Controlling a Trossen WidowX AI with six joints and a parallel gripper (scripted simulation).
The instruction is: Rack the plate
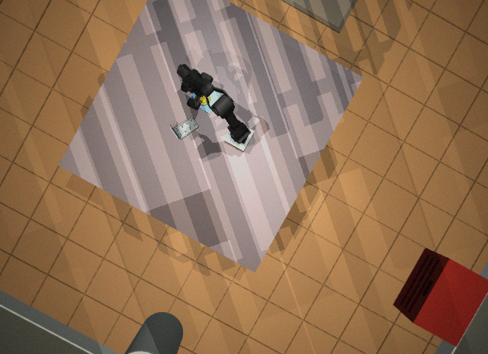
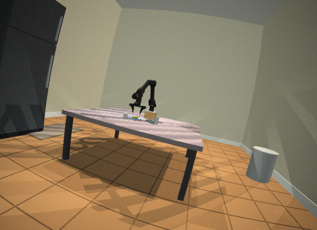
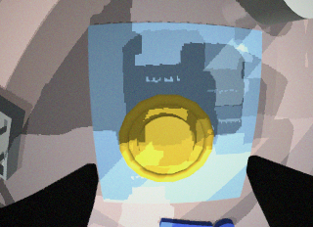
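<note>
My gripper tip is 40 mm above the yellow plate. The rest, counted from my gripper tip: grey dish rack (200 mm to the left, 40 mm below, 20 mm ahead).
</note>
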